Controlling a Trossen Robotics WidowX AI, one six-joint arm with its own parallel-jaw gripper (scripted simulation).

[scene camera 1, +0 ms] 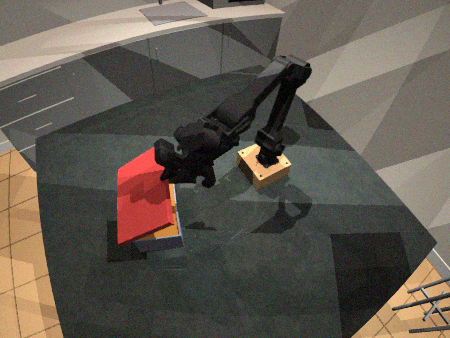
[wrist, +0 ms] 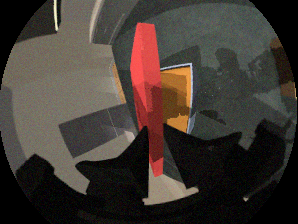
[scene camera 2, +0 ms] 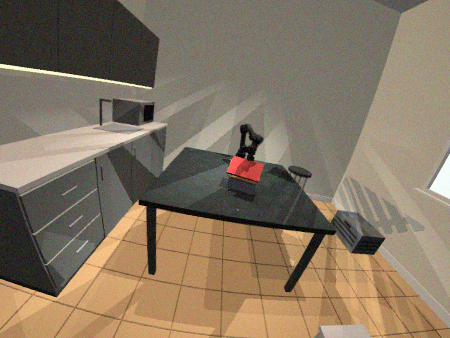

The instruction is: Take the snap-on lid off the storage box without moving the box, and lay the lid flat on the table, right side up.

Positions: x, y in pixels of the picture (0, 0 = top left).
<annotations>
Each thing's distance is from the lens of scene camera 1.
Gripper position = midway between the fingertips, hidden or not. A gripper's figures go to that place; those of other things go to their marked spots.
gripper (scene camera 1: 163, 180): 0.67 m
lid (scene camera 1: 144, 206): 0.67 m
storage box (scene camera 1: 170, 237): 0.72 m
</annotations>
